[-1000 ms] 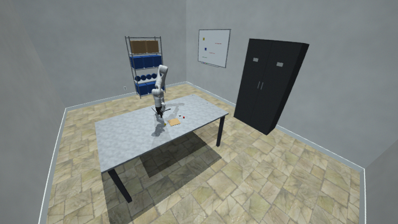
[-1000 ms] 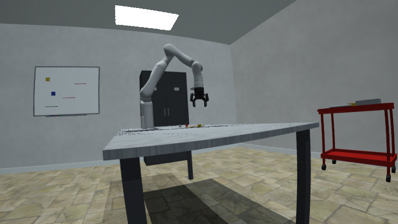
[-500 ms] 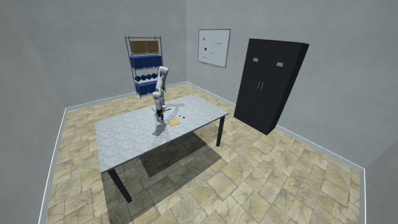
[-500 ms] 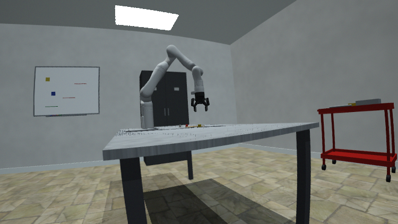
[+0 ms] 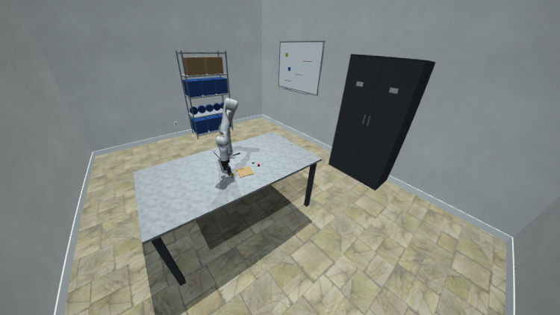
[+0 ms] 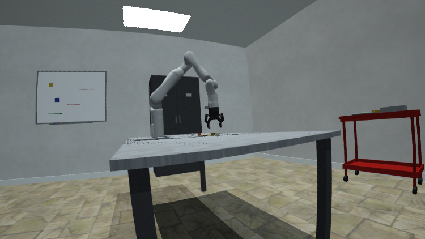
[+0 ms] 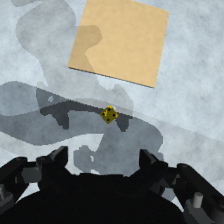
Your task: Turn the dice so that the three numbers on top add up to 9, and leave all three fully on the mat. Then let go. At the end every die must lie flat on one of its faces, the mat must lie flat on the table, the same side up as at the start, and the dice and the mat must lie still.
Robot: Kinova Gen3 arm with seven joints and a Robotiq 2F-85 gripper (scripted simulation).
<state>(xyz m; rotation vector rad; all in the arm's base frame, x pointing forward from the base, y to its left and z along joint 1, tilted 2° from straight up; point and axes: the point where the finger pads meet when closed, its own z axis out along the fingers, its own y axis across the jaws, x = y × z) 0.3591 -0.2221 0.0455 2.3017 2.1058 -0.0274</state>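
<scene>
My hand is 10 mm short of the yellow die, 50 mm to the right of it and 50 mm above it. The rest, counted from my hand: red die 40 mm ahead, 330 mm to the left, 50 mm below; tan mat 30 mm ahead, 170 mm to the left, 60 mm below; white die 40 mm behind, 320 mm to the left, 50 mm below.
</scene>
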